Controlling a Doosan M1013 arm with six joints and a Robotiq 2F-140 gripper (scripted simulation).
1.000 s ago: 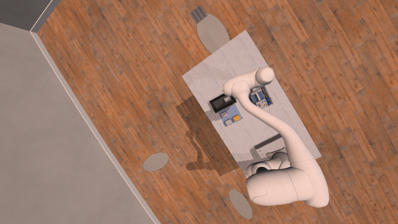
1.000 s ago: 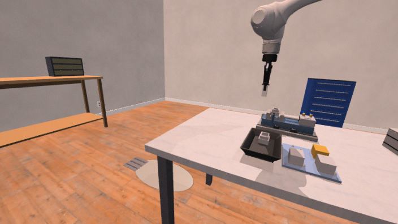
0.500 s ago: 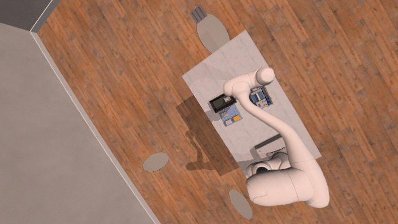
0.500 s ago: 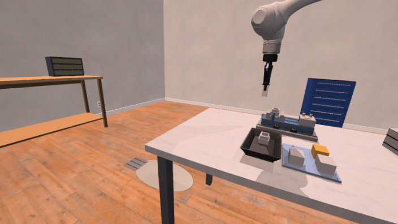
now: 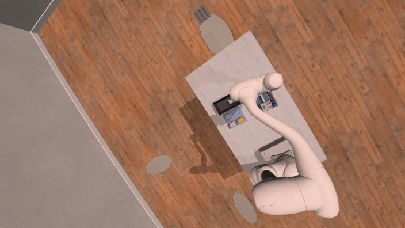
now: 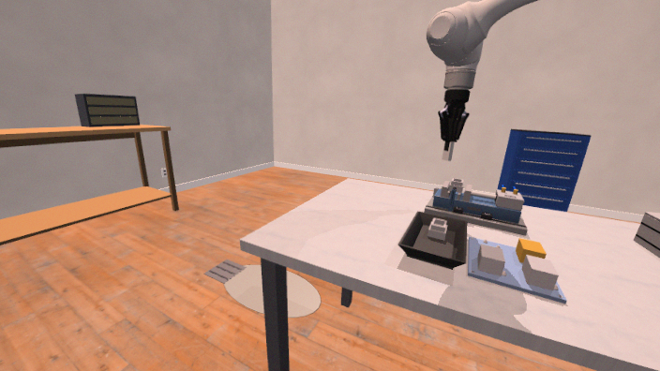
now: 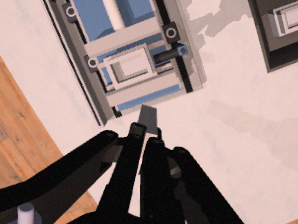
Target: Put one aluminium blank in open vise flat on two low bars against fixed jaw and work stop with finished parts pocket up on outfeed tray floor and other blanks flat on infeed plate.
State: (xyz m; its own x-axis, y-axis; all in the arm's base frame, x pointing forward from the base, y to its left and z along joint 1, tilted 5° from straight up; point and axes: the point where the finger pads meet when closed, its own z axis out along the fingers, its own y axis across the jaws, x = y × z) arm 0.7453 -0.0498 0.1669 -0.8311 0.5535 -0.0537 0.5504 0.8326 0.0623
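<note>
My hand is 140 mm above the fixed jaw, 10 mm to the left of it and 10 mm past it. From my hand the other things lie so: moving jaw 140 mm below, 90 mm behind, 10 mm to the right; then dark work stop rod 130 mm below, 40 mm to the left, 40 mm behind; then piston rod 140 mm below, 130 mm behind, 10 mm to the right.
</note>
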